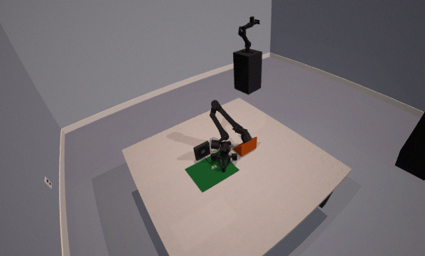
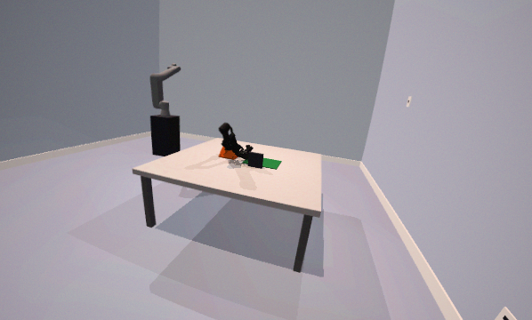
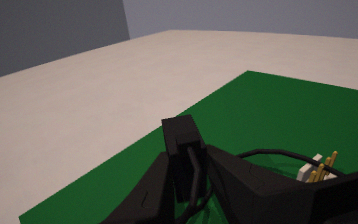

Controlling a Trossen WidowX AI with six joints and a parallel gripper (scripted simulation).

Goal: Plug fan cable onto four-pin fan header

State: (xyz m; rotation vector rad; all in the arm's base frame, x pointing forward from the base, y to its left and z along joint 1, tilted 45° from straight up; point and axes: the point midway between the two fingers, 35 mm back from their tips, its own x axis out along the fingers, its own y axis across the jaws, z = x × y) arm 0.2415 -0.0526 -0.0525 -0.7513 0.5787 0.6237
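Now: the black plug 1 cm below my gripper tip. Round my gripper tip: green board 6 cm to the right, 6 cm ahead, 5 cm below; then black fan 20 cm to the right, 3 cm above, 2 cm ahead.
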